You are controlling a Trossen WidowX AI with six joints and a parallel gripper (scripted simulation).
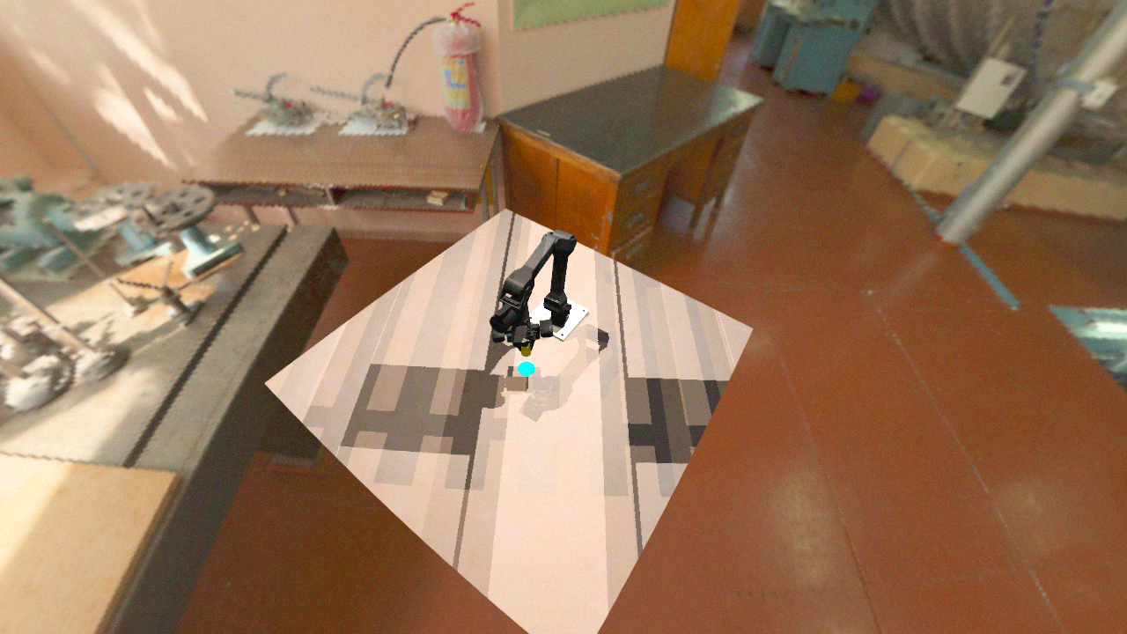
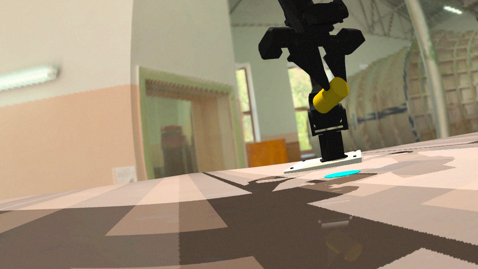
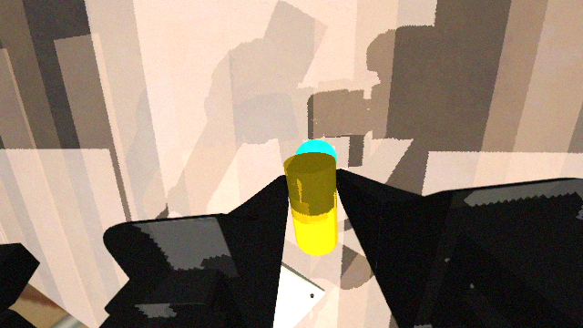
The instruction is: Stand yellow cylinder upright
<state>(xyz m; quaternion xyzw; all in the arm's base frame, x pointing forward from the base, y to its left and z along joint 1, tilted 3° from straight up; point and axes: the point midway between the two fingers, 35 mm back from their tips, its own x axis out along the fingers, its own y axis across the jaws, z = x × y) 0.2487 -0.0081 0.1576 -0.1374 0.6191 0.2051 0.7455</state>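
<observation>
Right now the cyan circle is 130 mm below my gripper tip, 10 mm to the right of it and 10 mm behind it. From my gripper tip the other things lie so: yellow cylinder 20 mm behind, 10 mm to the right, 10 mm below.
</observation>
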